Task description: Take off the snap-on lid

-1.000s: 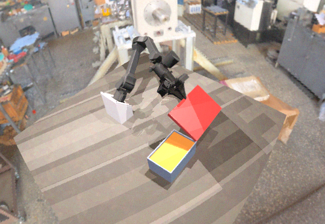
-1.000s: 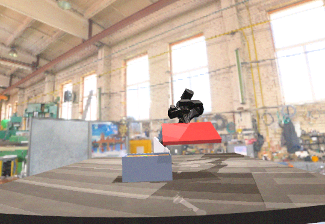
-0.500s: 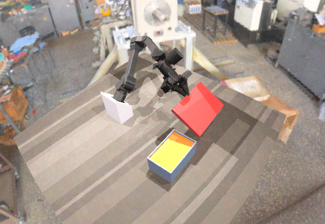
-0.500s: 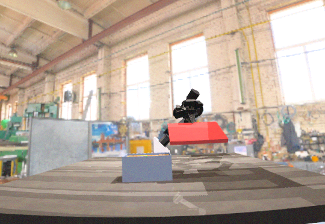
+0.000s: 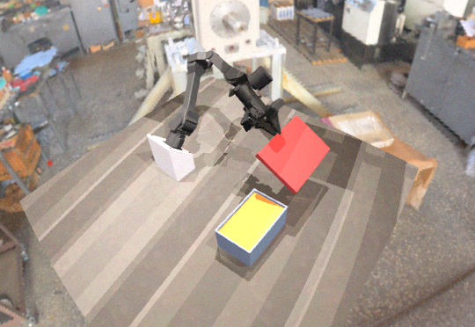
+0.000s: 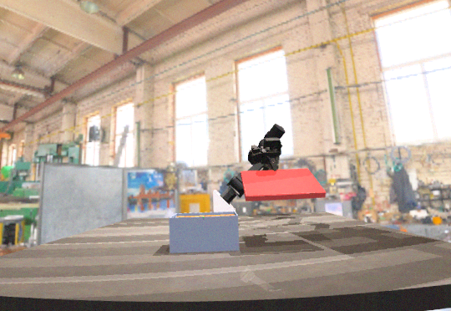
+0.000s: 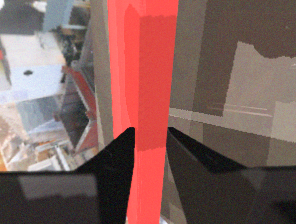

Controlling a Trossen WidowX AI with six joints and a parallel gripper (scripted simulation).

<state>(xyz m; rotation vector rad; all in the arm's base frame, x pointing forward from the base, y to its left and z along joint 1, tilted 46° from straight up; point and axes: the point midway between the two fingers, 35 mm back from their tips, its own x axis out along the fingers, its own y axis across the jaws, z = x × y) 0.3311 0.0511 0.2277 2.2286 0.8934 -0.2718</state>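
Now: the flat red lid 7 cm ahead of my gripper tip and 4 cm below it. Round my gripper tip: storage box 9 cm ahead, 25 cm to the right, 18 cm below.
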